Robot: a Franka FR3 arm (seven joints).
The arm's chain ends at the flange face. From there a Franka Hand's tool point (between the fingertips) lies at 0.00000 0.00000 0.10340 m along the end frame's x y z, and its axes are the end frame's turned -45 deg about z.
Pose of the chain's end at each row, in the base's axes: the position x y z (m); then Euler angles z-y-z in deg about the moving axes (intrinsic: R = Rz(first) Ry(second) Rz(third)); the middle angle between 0 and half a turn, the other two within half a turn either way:
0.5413, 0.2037, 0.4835, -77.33, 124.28, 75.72
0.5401, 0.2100, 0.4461, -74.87, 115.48, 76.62
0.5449, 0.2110, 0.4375, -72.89, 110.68, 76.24
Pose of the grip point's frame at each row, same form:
0.5600, 0.1203, 0.4253, -77.33, 124.28, 30.72
0.5645, 0.1199, 0.4016, -74.87, 115.48, 31.62
0.5734, 0.1185, 0.4010, -72.89, 110.68, 31.24

